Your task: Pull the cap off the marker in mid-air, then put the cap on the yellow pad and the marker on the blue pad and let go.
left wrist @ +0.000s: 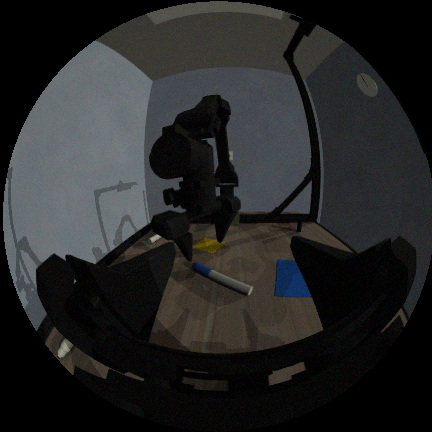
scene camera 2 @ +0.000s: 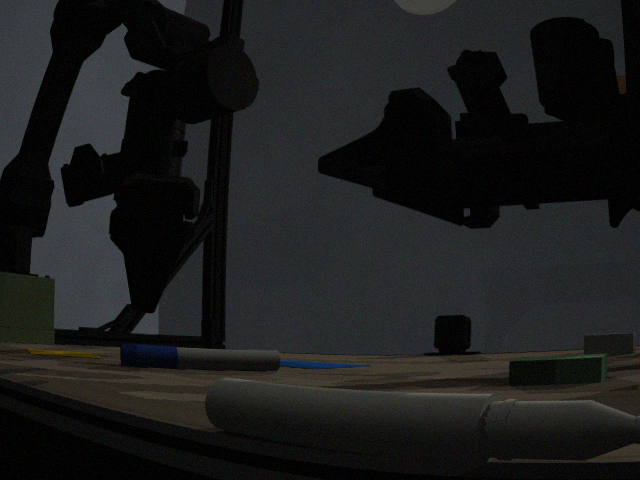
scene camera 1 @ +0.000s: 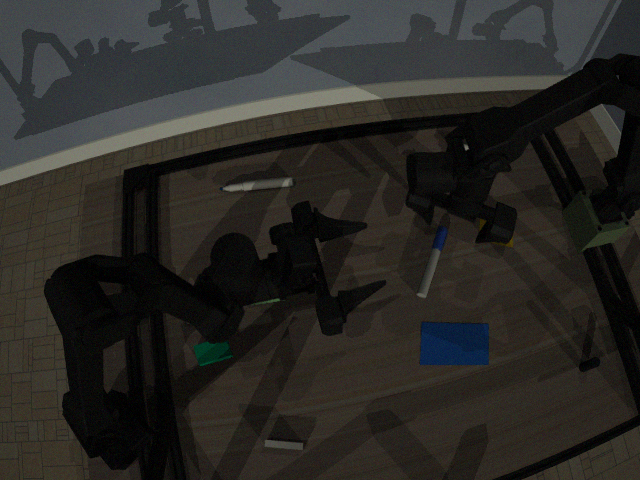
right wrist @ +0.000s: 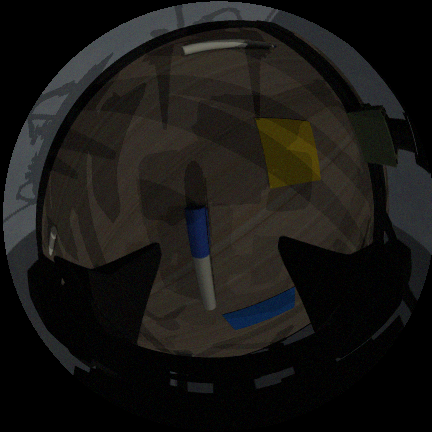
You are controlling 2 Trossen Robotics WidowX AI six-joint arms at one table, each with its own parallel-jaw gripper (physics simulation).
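Places are measured from the left arm's base along level axes (x ahead, y left, z up), in millimetres.
Pixels of known places: left gripper, fingertip midpoint: [left wrist: 234,245] [scene camera 2: 348,179] [scene camera 1: 376,253]; right gripper, fingertip midpoint: [left wrist: 205,250] [scene camera 2: 142,311] [scene camera 1: 453,232] [right wrist: 219,246]; left arm's base at its link origin: [scene camera 1: 111,429]; right arm's base at its link origin: [scene camera 2: 11,275] [scene camera 1: 605,208].
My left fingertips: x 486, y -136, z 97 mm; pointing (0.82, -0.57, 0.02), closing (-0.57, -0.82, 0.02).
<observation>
Ahead of a thing's pixels: the offset from my left fingertips to its top centre.
The marker @(133 mm down, 115 mm ahead, 58 mm right) [scene camera 1: 430,268] [scene camera 2: 227,359] [left wrist: 230,282] [right wrist: 204,282] lies on the table, with its blue cap @(132 mm down, 160 mm ahead, 44 mm right) [scene camera 1: 440,237] [scene camera 2: 148,355] [left wrist: 201,269] [right wrist: 198,232] on. The blue pad @(150 mm down, 22 mm ahead, 183 mm right) [scene camera 1: 453,343] [scene camera 2: 320,364] [left wrist: 290,280] [right wrist: 262,310] lies flat near its white end. The yellow pad @(150 mm down, 269 mm ahead, 119 mm right) [scene camera 1: 510,241] [scene camera 2: 62,353] [left wrist: 207,245] [right wrist: 290,152] is partly hidden by my right gripper in scene camera 1. My right gripper [scene camera 1: 454,231] [left wrist: 205,250] [right wrist: 219,246] is open, pointing down above the capped end. My left gripper [scene camera 1: 375,254] [left wrist: 234,245] is open and empty, held level high above the table.
An uncapped white marker @(132 mm down, 25 mm ahead, 292 mm left) [scene camera 1: 263,184] [scene camera 2: 351,413] lies at the upper left in scene camera 1. Another white marker @(132 mm down, 421 mm ahead, 15 mm right) [left wrist: 155,238] [right wrist: 215,47] lies near the table edge. A green block [scene camera 1: 212,352] [scene camera 2: 558,369] and a pale block @(129 mm down, 294 mm back, 76 mm right) [scene camera 1: 283,444] [scene camera 2: 608,344] also lie on the table.
</observation>
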